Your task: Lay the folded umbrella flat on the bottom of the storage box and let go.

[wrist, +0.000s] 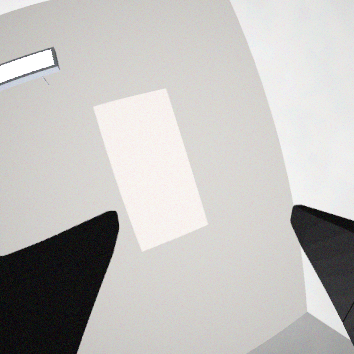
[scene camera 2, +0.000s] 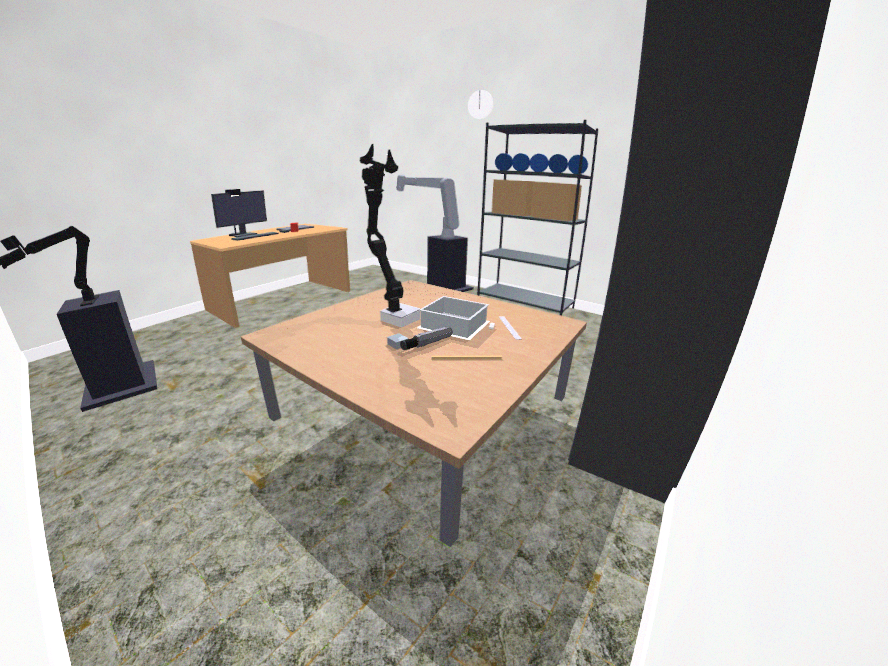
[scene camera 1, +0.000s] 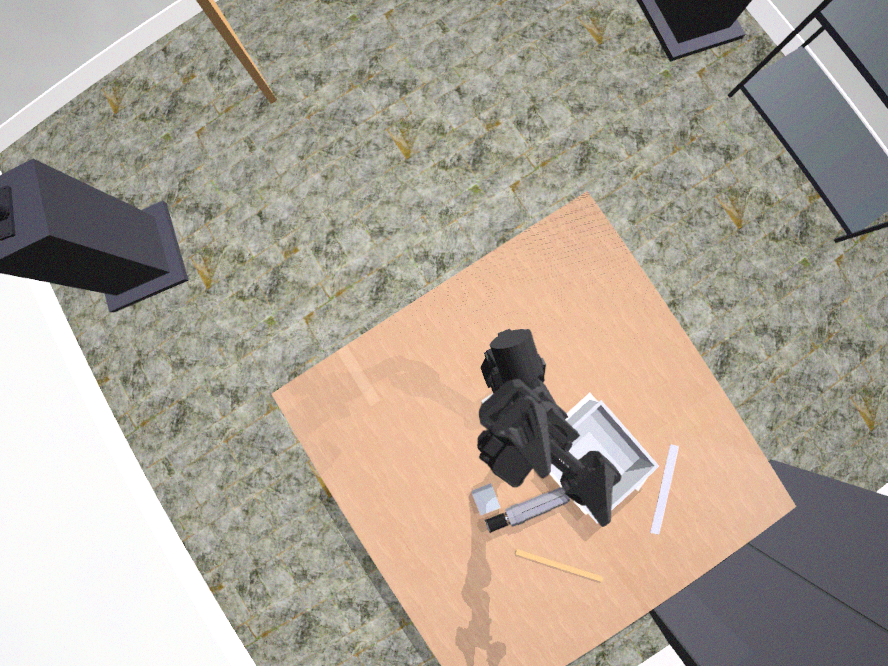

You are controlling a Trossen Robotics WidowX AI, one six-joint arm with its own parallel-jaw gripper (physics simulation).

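Where they show: gripper, fingertip midpoint: (wrist: 206, 217) (scene camera 2: 380, 146) (scene camera 1: 577, 500); arm's base, link origin: (scene camera 2: 394, 309).
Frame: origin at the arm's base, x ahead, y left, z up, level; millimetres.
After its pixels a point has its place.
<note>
The folded umbrella (scene camera 1: 535, 507) {x 332, y -29, z -3 mm} (scene camera 2: 432, 338) {x 367, y -48, z -23 mm} is grey with a black end. It lies on the table outside the storage box, alongside its near side. In scene camera 1 the gripper covers its box-side end. The storage box (scene camera 1: 622, 432) {x 211, y 311, z 7 mm} (scene camera 2: 446, 324) {x 311, y 90, z -9 mm} is grey, open-topped and upright; the arm partly covers it in scene camera 1, and no umbrella shows in its visible part. My gripper (scene camera 1: 573, 496) {x -31, y -37, z 808 mm} (scene camera 2: 380, 148) {x -31, y -37, z 808 mm} (wrist: 206, 217) {x -31, y -37, z 808 mm} is open and empty. It points upward, high above the table. The umbrella and box do not show in the wrist view.
A small grey block (scene camera 1: 485, 498) {x 256, y -167, z -21 mm} (scene camera 2: 395, 340) {x 284, y -193, z -21 mm} lies by the umbrella's black end. A yellow stick (scene camera 1: 558, 565) {x 556, y -25, z -45 mm} (scene camera 2: 466, 357) {x 563, y -27, z -48 mm} lies nearer the front. A white strip (scene camera 1: 664, 489) {x 461, y 396, z -55 mm} (scene camera 2: 509, 327) {x 466, y 392, z -55 mm} lies beyond the box. The arm's base block (scene camera 2: 398, 316) {x 95, y -40, z -1 mm} stands beside the box.
</note>
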